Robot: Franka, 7 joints.
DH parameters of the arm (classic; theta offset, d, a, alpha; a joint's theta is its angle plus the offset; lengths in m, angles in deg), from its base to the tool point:
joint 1: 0 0.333 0 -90
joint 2: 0 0 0 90
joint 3: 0 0.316 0.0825 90
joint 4: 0 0 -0.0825 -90
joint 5: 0 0.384 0 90
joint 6: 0 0 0.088 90
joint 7: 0 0.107 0 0
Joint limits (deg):
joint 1: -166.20..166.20
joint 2: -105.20..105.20
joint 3: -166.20..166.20
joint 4: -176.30..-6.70
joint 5: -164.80..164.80
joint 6: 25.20..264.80
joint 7: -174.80..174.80
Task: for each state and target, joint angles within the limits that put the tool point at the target. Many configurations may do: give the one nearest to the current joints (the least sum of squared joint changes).
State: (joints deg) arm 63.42 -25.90 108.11 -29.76 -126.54 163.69 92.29
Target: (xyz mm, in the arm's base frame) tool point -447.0 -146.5 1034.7
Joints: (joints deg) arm 55.32 -20.56 104.43 -31.48 -126.23 156.33 92.29
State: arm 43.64 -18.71 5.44 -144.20 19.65 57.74 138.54
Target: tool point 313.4 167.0 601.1
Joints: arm 31.91 -26.58 -8.79 -117.72 18.88 66.30 138.54
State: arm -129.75 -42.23 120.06 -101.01 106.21 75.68 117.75
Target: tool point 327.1 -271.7 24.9
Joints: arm -158.81 -72.11 121.03 -129.75 100.65 83.58 117.75
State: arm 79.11 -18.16 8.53 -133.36 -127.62 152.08 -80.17
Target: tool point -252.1 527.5 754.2
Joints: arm 91.91 -3.18 22.23 -90.37 -126.85 143.53 -80.17
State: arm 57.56 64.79 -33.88 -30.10 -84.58 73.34 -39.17
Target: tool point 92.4 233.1 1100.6
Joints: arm 90.18 20.62 -47.44 -6.70 -102.77 91.82 -39.17
